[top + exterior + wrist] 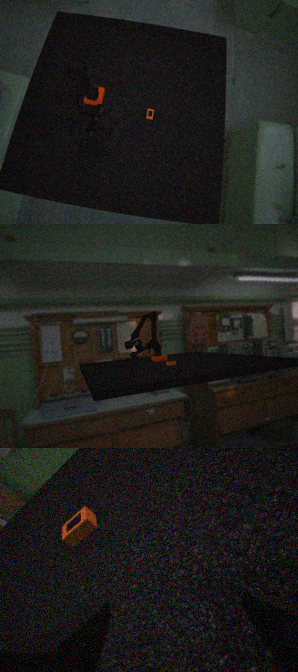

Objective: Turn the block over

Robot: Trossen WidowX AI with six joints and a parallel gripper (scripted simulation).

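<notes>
Right now my gripper tip is 22 cm short of the block, 14 cm to the right of it and 4 cm above it.
</notes>
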